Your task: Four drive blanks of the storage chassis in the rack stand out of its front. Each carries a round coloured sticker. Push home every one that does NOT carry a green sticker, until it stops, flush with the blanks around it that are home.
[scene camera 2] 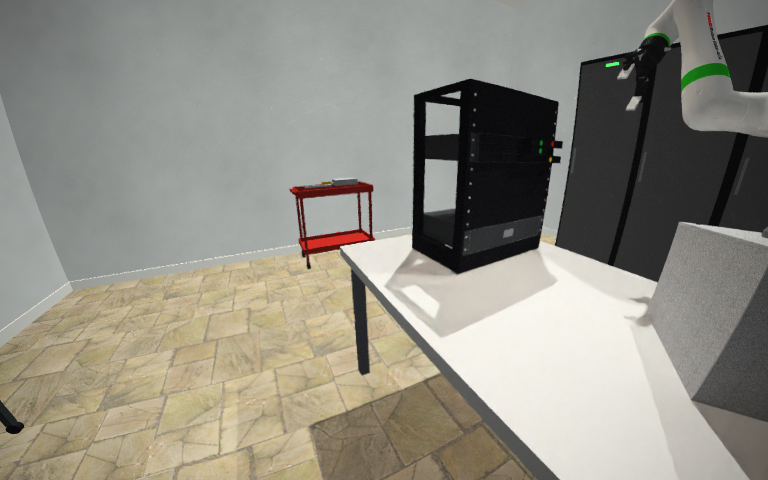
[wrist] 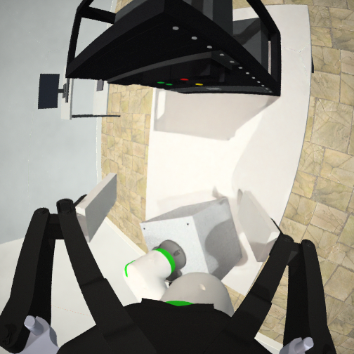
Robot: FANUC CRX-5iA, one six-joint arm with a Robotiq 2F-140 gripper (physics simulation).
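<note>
The wrist view shows my gripper (wrist: 179, 195) and a black rack (wrist: 184, 53). In scene camera 2 I see the rack (scene camera 2: 504, 149).
</note>
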